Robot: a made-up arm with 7 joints. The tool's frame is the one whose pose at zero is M. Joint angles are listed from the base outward.
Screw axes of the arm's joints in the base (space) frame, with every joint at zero. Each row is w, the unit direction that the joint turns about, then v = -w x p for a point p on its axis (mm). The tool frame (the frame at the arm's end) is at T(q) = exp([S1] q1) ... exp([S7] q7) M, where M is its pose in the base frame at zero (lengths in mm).
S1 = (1, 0, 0, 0, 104, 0)
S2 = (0, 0, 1, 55, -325.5, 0)
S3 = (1, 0, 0, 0, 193.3, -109.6)
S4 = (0, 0, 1, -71, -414.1, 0)
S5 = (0, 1, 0, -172.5, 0, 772.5)
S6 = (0, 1, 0, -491.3, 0, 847.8)
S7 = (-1, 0, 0, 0, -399.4, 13.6)
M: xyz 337.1 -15.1 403.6 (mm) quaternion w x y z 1 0 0 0
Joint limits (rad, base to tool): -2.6..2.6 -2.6..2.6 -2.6..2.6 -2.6..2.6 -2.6..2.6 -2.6..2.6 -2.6..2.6
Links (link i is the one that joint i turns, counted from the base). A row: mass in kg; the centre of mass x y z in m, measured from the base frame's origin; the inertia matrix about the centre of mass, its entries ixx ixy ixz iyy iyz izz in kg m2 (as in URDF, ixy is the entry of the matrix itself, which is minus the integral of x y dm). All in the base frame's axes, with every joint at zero. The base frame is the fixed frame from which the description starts. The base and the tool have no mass.
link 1: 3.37; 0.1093 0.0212 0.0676; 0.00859 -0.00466 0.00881 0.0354 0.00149 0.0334
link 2: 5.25; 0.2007 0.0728 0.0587; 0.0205 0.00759 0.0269 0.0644 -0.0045 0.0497
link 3: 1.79; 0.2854 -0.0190 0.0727; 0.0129 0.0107 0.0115 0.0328 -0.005 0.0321
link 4: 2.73; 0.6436 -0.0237 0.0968; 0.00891 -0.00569 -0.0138 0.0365 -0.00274 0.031
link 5: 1.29; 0.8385 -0.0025 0.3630; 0.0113 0 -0.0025 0.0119 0 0.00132
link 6: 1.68; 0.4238 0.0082 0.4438; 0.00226 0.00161 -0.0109 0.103 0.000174 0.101
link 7: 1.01; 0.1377 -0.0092 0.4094; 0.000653 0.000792 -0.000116 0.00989 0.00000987 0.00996
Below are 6 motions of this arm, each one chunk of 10 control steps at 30 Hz.
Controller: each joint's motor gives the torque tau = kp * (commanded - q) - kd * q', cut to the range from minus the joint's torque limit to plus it. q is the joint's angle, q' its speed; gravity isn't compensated. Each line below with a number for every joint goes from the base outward.
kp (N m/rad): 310 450 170 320 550 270 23
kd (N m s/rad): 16 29 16 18 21 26 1.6
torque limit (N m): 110 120 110 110 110 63 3.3
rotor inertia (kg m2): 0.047 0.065 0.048 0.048 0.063 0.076 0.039
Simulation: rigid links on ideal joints. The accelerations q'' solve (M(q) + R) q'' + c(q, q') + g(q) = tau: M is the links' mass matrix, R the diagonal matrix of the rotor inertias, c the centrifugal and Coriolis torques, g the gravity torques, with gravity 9.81 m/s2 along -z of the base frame. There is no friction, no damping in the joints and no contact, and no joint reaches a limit. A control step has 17 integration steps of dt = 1/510 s. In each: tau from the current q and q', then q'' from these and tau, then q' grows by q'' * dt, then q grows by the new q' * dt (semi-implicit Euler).
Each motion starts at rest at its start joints. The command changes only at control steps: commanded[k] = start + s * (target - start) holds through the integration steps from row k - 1 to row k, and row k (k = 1, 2, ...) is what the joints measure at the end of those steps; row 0 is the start. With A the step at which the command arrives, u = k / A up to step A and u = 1 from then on. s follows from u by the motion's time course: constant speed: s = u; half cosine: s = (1 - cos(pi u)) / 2; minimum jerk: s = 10 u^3 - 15 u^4 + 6 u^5; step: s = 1 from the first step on.
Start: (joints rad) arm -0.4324 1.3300 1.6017 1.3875 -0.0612 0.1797 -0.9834
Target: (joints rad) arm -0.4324 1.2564 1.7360 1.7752 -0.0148 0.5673 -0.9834
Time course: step
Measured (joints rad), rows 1 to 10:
1: -0.4795 1.3080 1.6430 1.4862 -0.0577 0.2293 -0.9913
2: -0.4914 1.2803 1.6984 1.6044 -0.0578 0.3223 -0.9971
3: -0.4628 1.2639 1.7372 1.6941 -0.0493 0.3993 -0.9951
4: -0.4258 1.2589 1.7573 1.7565 -0.0409 0.4549 -0.9891
5: -0.3998 1.2603 1.7657 1.7943 -0.0361 0.4932 -0.9831
6: -0.3896 1.2631 1.7688 1.8114 -0.0347 0.5181 -0.9792
7: -0.3922 1.2644 1.7705 1.8133 -0.0350 0.5337 -0.9779
8: -0.4021 1.2637 1.7723 1.8065 -0.0360 0.5429 -0.9787
9: -0.4142 1.2615 1.7744 1.7965 -0.0371 0.5482 -0.9805
10: -0.4247 1.2589 1.7766 1.7871 -0.0380 0.5511 -0.9826

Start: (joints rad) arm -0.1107 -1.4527 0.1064 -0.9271 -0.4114 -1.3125 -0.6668
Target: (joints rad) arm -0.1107 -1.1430 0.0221 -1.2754 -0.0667 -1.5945 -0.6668
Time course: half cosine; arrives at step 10
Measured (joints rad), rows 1 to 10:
1: -0.1135 -1.4510 0.1174 -0.9334 -0.4086 -1.3160 -0.6671
2: -0.1151 -1.4434 0.1381 -0.9504 -0.3934 -1.3255 -0.6679
3: -0.1117 -1.4263 0.1596 -0.9791 -0.3629 -1.3402 -0.6686
4: -0.1036 -1.3989 0.1789 -1.0182 -0.3196 -1.3602 -0.6686
5: -0.0929 -1.3627 0.1954 -1.0647 -0.2681 -1.3853 -0.6678
6: -0.0816 -1.3208 0.2096 -1.1146 -0.2137 -1.4148 -0.6668
7: -0.0713 -1.2770 0.2220 -1.1635 -0.1618 -1.4469 -0.6658
8: -0.0627 -1.2356 0.2331 -1.2067 -0.1173 -1.4792 -0.6652
9: -0.0560 -1.2006 0.2432 -1.2404 -0.0844 -1.5085 -0.6651
10: -0.0510 -1.1754 0.2524 -1.2615 -0.0662 -1.5322 -0.6654

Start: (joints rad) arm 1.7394 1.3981 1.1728 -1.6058 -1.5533 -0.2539 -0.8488
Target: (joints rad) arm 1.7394 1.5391 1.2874 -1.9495 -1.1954 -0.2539 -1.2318
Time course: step
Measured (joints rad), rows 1 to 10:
1: 1.7711 1.4425 1.1685 -1.7254 -1.4307 -0.3086 -0.9200
2: 1.7419 1.4923 1.1579 -1.8371 -1.2828 -0.3047 -1.0469
3: 1.6859 1.5236 1.1718 -1.9175 -1.2019 -0.2763 -1.1342
4: 1.6419 1.5396 1.2063 -1.9668 -1.1768 -0.2575 -1.1794
5: 1.6213 1.5493 1.2461 -1.9914 -1.1804 -0.2528 -1.2014
6: 1.6189 1.5579 1.2807 -1.9996 -1.1920 -0.2564 -1.2129
7: 1.6265 1.5656 1.3059 -1.9993 -1.2012 -0.2621 -1.2192
8: 1.6374 1.5705 1.3213 -1.9958 -1.2052 -0.2663 -1.2228
9: 1.6481 1.5721 1.3283 -1.9920 -1.2049 -0.2678 -1.2246
10: 1.6567 1.5712 1.3291 -1.9889 -1.2024 -0.2673 -1.2254

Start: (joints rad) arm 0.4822 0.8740 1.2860 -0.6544 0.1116 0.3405 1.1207
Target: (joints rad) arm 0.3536 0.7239 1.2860 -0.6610 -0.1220 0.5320 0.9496
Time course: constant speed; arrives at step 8
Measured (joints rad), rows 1 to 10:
1: 0.4717 0.8696 1.2954 -0.6556 0.1017 0.3507 1.1145
2: 0.4523 0.8586 1.3125 -0.6636 0.0838 0.3673 1.1000
3: 0.4285 0.8433 1.3309 -0.6748 0.0606 0.3866 1.0806
4: 0.4039 0.8252 1.3462 -0.6855 0.0342 0.4072 1.0592
5: 0.3811 0.8058 1.3564 -0.6937 0.0057 0.4285 1.0373
6: 0.3612 0.7856 1.3611 -0.6984 -0.0240 0.4501 1.0157
7: 0.3442 0.7653 1.3611 -0.6998 -0.0544 0.4720 0.9943
8: 0.3294 0.7448 1.3580 -0.6988 -0.0851 0.4940 0.9732
9: 0.3195 0.7263 1.3491 -0.6973 -0.1054 0.5059 0.9562
10: 0.3137 0.7130 1.3367 -0.6954 -0.1166 0.5114 0.9460

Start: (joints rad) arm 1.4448 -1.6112 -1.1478 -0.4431 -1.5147 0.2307 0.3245
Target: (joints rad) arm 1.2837 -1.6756 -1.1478 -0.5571 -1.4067 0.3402 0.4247
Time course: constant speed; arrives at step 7
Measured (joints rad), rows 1 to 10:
1: 1.4469 -1.6077 -1.1458 -0.4488 -1.5121 0.2272 0.3270
2: 1.4466 -1.6017 -1.1425 -0.4580 -1.5075 0.2227 0.3336
3: 1.4389 -1.5976 -1.1401 -0.4695 -1.5001 0.2201 0.3434
4: 1.4230 -1.5976 -1.1393 -0.4834 -1.4893 0.2213 0.3553
5: 1.4005 -1.6021 -1.1400 -0.4992 -1.4753 0.2270 0.3685
6: 1.3738 -1.6106 -1.1418 -0.5160 -1.4588 0.2372 0.3826
7: 1.3455 -1.6217 -1.1438 -0.5332 -1.4407 0.2513 0.3972
8: 1.3198 -1.6334 -1.1438 -0.5461 -1.4252 0.2682 0.4098
9: 1.3017 -1.6434 -1.1402 -0.5539 -1.4147 0.2847 0.4188
10: 1.2927 -1.6504 -1.1332 -0.5580 -1.4090 0.2984 0.4245

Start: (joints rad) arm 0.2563 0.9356 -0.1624 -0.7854 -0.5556 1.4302 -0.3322
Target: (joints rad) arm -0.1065 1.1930 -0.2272 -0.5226 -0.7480 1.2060 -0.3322
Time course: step
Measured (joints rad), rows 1 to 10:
1: 0.2092 0.9608 -0.1320 -0.7419 -0.5877 1.4207 -0.3243
2: 0.1028 1.0285 -0.0930 -0.6654 -0.6446 1.3817 -0.3177
3: -0.0267 1.1090 -0.0942 -0.5917 -0.7037 1.3278 -0.3197
4: -0.1441 1.1736 -0.1355 -0.5434 -0.7532 1.2727 -0.3269
5: -0.2209 1.2084 -0.1840 -0.5237 -0.7879 1.2246 -0.3350
6: -0.2468 1.2181 -0.2150 -0.5214 -0.8077 1.1870 -0.3417
7: -0.2312 1.2144 -0.2262 -0.5249 -0.8153 1.1608 -0.3465
8: -0.1940 1.2068 -0.2262 -0.5279 -0.8148 1.1453 -0.3493
9: -0.1543 1.2001 -0.2219 -0.5285 -0.8102 1.1383 -0.3502
10: -0.1241 1.1959 -0.2162 -0.5270 -0.8044 1.1369 -0.3498

